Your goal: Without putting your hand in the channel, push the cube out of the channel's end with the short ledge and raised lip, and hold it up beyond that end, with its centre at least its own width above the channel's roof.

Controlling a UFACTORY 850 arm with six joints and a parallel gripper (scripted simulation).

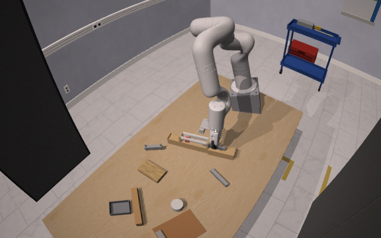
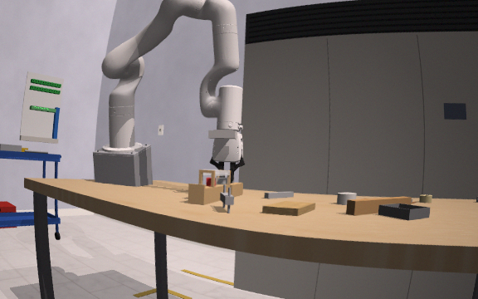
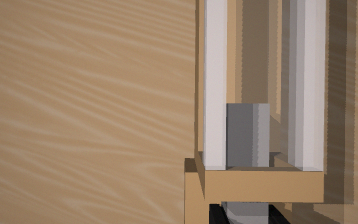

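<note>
Right now my hand is 150 mm to the right of the grey push rod, 130 mm short of it and 60 mm above it. Round my hand: red cube 150 mm to the right, 70 mm ahead, 10 mm below; channel 110 mm to the right, 50 mm ahead, 10 mm below; grey t-shaped tool 290 mm to the right, 230 mm ahead, 40 mm below.
</note>
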